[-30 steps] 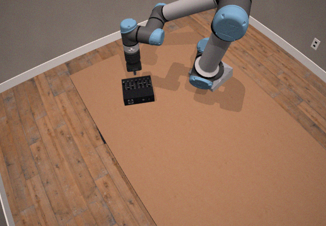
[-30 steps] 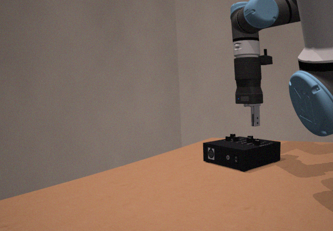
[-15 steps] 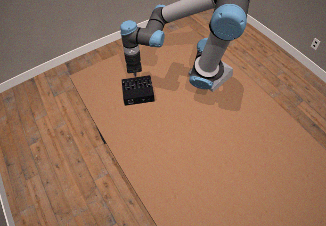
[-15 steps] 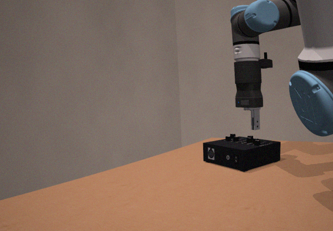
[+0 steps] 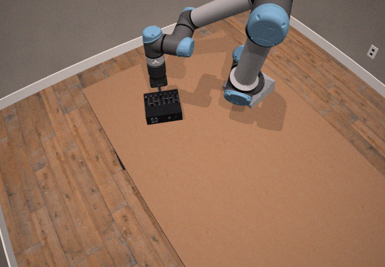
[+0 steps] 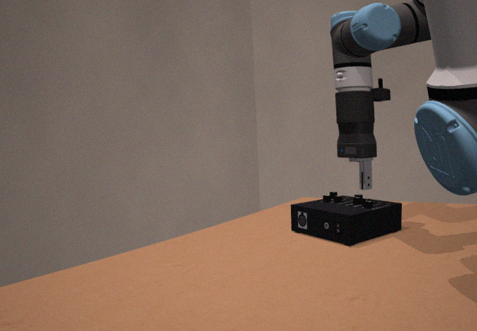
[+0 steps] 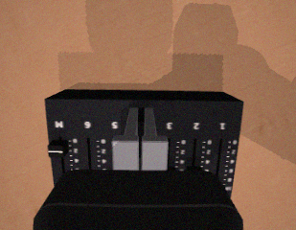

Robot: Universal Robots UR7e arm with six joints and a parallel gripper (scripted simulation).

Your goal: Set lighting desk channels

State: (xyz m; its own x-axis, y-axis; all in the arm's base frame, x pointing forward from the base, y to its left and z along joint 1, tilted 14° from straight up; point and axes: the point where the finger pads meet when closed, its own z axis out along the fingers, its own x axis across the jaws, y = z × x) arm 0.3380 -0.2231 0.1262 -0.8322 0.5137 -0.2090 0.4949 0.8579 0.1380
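My hand is 10 mm short of the channel 3 fader cap, 50 mm to the right of it and 30 mm above it. The rest, counted from my hand: channel 2 fader cap 10 mm behind, 70 mm to the left, 30 mm below; then master fader cap 70 mm ahead, 10 mm to the right, 30 mm below; then channel 1 fader cap 20 mm behind, 90 mm to the left, 30 mm below.
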